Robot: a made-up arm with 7 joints.
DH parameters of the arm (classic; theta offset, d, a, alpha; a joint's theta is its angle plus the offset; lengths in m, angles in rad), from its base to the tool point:
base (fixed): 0 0 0 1.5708
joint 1: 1.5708 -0.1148 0 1.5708
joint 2: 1.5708 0 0 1.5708
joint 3: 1.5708 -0.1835 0 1.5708
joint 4: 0 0 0 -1.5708
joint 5: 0 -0.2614 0 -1.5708
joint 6: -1.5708 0 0 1.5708
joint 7: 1.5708 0 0 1.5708
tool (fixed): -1.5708 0 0 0
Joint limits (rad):
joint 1: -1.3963..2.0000
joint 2: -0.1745..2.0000
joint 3: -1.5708..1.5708
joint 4: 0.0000..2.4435
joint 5: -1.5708..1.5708
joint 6: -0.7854..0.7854
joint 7: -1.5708..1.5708
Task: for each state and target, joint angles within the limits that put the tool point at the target. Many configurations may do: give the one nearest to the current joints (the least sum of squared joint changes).
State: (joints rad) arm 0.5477 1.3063 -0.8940 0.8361 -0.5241 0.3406 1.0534
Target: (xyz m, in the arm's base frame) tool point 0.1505 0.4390 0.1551
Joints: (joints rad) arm 0.9781 1.6643 -0.3106 1.0249 -0.5241 0.3406 1.0534
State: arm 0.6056 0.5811 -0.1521 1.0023 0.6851 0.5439 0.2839
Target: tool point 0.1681 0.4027 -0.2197
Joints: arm -0.1708 0.8422 0.2484 0.9293 0.6851 0.5439 0.2839
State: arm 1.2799 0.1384 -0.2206 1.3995 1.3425 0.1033 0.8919
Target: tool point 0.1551 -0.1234 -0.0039
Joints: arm 0.8602 -0.0239 -1.1753 1.7935 1.3425 0.1033 0.8919
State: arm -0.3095 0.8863 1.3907 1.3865 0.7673 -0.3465 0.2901
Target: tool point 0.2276 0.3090 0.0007
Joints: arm -0.6427 1.2945 0.7935 1.7013 0.7673 -0.3465 0.2901
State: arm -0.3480 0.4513 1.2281 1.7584 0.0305 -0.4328 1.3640
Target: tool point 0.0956 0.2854 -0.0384
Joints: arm -0.5310 0.1700 1.0328 2.2774 0.0305 -0.4328 1.3640
